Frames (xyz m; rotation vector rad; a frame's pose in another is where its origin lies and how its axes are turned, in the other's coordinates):
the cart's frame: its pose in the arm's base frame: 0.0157 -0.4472 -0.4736 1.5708 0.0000 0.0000
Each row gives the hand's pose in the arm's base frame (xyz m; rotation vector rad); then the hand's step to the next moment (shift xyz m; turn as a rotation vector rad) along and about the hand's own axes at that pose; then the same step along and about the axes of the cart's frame.
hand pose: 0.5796 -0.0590 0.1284 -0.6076 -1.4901 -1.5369
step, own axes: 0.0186 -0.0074 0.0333 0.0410 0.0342 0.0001
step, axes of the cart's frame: -0.0229 0.0169 -0.0264 0.0087 0.0523 0.0065
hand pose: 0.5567 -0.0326 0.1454 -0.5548 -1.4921 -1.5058
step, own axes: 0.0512 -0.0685 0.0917 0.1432 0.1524 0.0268
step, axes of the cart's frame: -0.1071 0.0210 -0.0617 0.0505 0.2045 -0.0075
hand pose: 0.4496 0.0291 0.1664 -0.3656 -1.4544 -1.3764
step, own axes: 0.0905 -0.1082 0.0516 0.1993 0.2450 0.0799
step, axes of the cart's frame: -0.1457 0.0264 0.0250 0.0766 0.3115 -0.0566
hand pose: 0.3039 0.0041 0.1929 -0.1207 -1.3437 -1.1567
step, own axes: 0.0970 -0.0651 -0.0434 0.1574 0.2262 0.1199
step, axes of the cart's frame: -0.0350 0.0294 0.1159 0.0444 0.2806 -0.0980
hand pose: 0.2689 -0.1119 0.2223 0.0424 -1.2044 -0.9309
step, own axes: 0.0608 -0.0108 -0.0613 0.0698 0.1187 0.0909
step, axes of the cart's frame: 0.0460 0.0170 0.0719 0.0001 0.1486 -0.0716
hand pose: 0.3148 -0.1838 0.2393 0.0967 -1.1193 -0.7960
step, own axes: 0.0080 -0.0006 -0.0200 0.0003 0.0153 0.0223
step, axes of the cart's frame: 0.0179 -0.0034 0.0116 -0.0105 0.0174 -0.0179
